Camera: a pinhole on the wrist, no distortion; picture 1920 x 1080 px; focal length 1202.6 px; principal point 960.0 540.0 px. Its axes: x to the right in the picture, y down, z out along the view. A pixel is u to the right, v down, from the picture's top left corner.
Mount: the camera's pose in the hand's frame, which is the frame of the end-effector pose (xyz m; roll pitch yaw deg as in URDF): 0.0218 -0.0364 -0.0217 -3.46 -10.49 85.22
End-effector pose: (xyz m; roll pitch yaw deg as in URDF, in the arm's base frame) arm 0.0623 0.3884 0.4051 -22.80 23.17 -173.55
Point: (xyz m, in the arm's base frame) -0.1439 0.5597 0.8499
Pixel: 274 464
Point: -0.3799 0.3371 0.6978
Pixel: outside the picture
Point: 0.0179 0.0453 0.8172
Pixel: 1616 766
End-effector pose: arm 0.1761 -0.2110 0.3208 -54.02 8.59 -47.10
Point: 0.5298 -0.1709 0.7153
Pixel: 884 136
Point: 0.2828 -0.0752 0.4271
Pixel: 1465 860
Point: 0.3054 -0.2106 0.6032
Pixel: 584 323
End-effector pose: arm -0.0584 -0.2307 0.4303 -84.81 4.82 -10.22
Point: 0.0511 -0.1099 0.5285
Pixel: 825 43
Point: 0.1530 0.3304 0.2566
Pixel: 1785 287
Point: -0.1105 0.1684 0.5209
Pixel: 1116 901
